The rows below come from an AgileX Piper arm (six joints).
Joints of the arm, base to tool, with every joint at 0 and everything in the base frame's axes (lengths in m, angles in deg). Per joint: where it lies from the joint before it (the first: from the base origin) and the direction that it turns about. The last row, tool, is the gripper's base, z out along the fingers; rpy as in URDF.
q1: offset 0 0 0.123 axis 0 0 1
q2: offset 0 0 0 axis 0 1 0
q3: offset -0.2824 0 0.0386 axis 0 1 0
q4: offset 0.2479 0 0.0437 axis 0.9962 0 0.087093
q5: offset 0 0 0 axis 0 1 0
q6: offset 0.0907 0 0.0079 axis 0.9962 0 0.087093
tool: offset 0 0 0 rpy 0 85.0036 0
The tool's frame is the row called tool.
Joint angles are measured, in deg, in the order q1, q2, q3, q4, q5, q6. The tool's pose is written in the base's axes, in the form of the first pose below.
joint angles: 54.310 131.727 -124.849 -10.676 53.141 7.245
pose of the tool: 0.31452 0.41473 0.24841 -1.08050 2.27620 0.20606
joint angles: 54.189 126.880 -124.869 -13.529 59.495 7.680
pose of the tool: 0.30729 0.39452 0.28693 -1.06269 2.28498 0.12964
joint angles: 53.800 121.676 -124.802 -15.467 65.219 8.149
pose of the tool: 0.29851 0.37053 0.32672 -1.02164 2.29459 0.07999
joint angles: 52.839 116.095 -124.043 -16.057 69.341 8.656
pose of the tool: 0.28938 0.34278 0.36459 -0.96120 2.30240 0.06994
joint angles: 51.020 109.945 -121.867 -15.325 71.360 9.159
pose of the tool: 0.28078 0.31073 0.39812 -0.88724 2.30508 0.09517
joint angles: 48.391 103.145 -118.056 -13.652 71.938 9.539
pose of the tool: 0.27112 0.27450 0.42575 -0.80802 2.30616 0.13651
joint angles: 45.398 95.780 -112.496 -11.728 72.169 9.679
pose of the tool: 0.25758 0.23610 0.44469 -0.73669 2.31565 0.16883
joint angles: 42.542 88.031 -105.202 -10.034 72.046 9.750
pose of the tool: 0.23932 0.19914 0.45309 -0.67774 2.33293 0.18725
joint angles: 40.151 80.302 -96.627 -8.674 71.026 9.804
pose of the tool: 0.21826 0.16714 0.45094 -0.63286 2.34896 0.19878
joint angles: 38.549 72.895 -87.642 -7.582 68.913 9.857
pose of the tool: 0.19601 0.14185 0.44142 -0.60371 2.35240 0.21398
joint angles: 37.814 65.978 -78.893 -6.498 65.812 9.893
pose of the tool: 0.17404 0.12317 0.42759 -0.58983 2.33936 0.24147
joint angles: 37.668 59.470 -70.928 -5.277 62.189 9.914
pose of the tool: 0.15294 0.10871 0.41304 -0.58272 2.30983 0.28294
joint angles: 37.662 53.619 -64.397 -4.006 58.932 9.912
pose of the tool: 0.13416 0.09666 0.40043 -0.57377 2.27326 0.32859
